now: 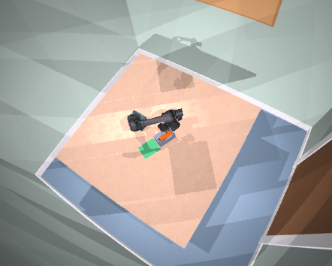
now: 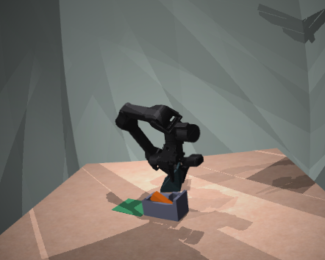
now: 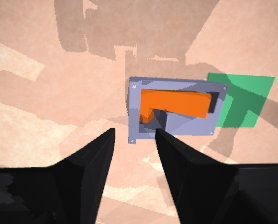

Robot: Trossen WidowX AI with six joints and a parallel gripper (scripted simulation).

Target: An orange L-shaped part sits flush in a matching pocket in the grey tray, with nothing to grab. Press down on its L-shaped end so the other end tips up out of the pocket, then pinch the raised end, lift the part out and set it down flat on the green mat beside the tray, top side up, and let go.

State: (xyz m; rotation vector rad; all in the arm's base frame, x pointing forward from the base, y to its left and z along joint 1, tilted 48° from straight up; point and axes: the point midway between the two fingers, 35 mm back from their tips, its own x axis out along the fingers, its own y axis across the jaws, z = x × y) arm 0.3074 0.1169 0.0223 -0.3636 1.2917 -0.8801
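Right now the orange L-shaped part is 20 mm behind my gripper tip, 40 mm to the right of it and 100 mm below it. Round my gripper tip: green mat (90 mm behind, 210 mm to the right, 160 mm below).
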